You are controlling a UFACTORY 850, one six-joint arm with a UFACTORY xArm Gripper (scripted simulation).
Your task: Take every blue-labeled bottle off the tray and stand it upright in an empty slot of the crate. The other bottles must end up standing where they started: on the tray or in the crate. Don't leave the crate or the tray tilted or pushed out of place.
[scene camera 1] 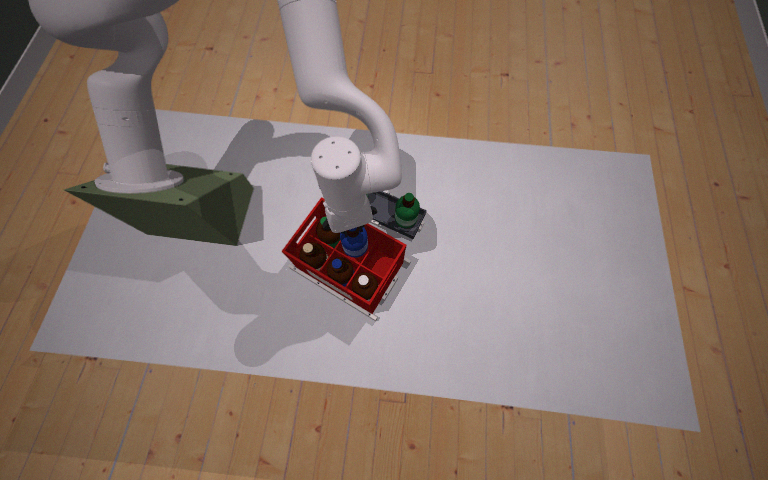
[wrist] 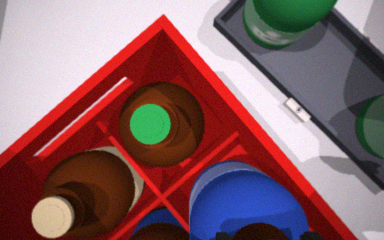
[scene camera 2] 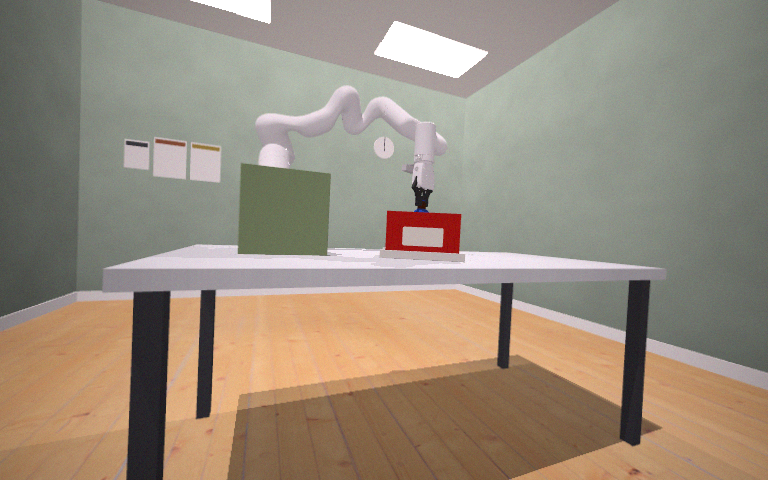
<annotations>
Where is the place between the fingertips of my gripper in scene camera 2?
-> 421,206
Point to a red crate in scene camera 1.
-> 384,257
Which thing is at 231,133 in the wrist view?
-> A red crate.
</annotations>
